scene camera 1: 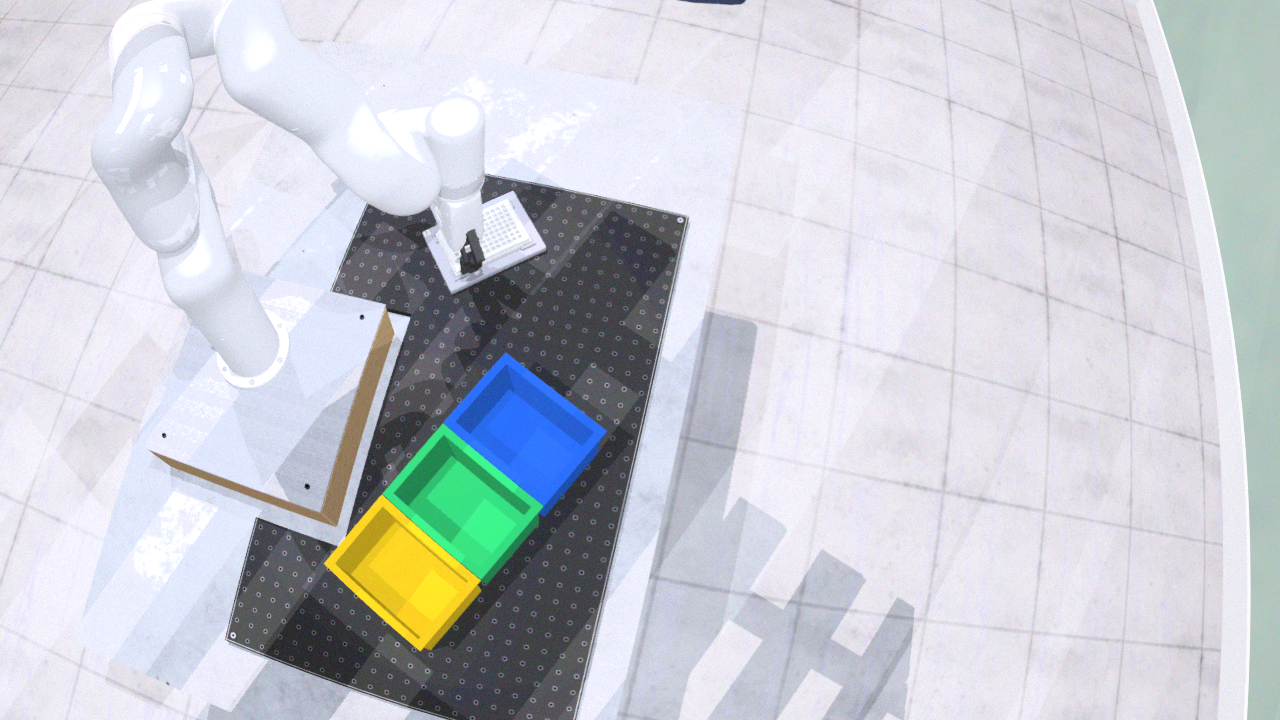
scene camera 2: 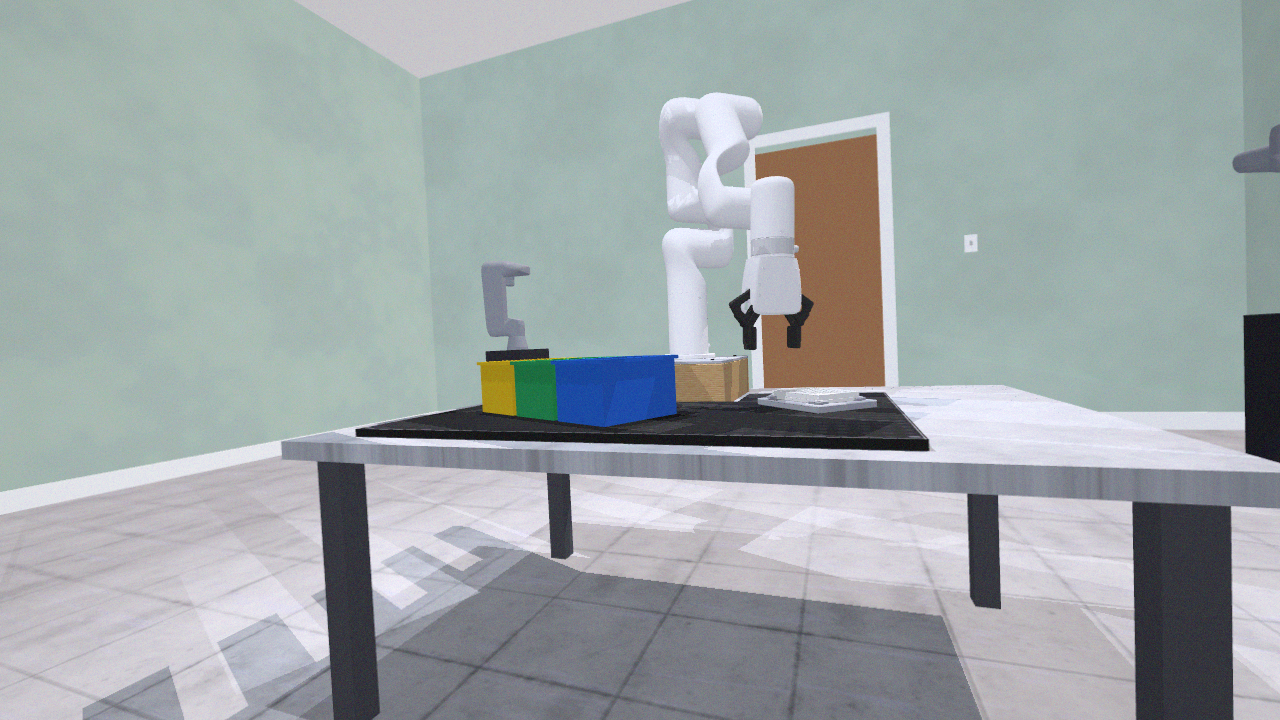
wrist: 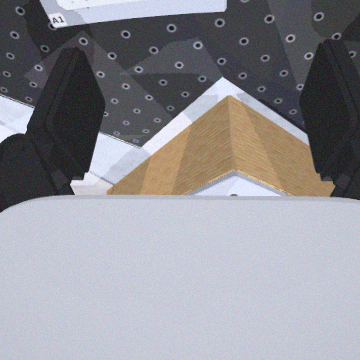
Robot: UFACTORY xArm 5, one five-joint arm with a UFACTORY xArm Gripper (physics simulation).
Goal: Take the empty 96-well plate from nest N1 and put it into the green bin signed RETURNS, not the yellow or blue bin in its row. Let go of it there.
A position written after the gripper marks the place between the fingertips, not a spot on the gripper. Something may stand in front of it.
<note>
In view: the gripper (scene camera 2: 772,348), a white 96-well plate (scene camera 1: 503,232) and a pale nest (scene camera 1: 516,256).
The white 96-well plate is seen too in scene camera 2 (scene camera 2: 805,394). The gripper also shows in the wrist view (wrist: 198,70). The pale nest is seen too in scene camera 2 (scene camera 2: 868,403).
</note>
